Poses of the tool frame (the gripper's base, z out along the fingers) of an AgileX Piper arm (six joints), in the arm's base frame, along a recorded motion.
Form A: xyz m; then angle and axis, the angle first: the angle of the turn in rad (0 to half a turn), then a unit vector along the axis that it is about.
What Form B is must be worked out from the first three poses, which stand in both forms.
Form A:
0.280 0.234 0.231 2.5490 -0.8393 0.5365 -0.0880
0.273 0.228 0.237 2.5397 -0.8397 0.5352 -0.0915
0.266 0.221 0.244 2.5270 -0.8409 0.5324 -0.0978
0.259 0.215 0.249 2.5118 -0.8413 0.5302 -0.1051
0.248 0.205 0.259 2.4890 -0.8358 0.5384 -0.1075
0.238 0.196 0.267 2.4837 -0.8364 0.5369 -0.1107
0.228 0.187 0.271 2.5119 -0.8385 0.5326 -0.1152
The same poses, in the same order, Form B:
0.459 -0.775 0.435; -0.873 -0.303 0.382; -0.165 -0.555 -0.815; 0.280 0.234 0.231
0.462 -0.768 0.443; -0.872 -0.302 0.386; -0.163 -0.565 -0.809; 0.273 0.228 0.237
0.468 -0.757 0.456; -0.870 -0.302 0.390; -0.158 -0.579 -0.800; 0.266 0.221 0.244
0.472 -0.745 0.472; -0.868 -0.300 0.395; -0.152 -0.596 -0.788; 0.259 0.215 0.249
0.459 -0.742 0.488; -0.873 -0.274 0.404; -0.166 -0.611 -0.774; 0.248 0.205 0.259
0.462 -0.737 0.494; -0.872 -0.275 0.405; -0.162 -0.618 -0.769; 0.238 0.196 0.267
0.463 -0.740 0.488; -0.875 -0.295 0.383; -0.139 -0.605 -0.784; 0.228 0.187 0.271

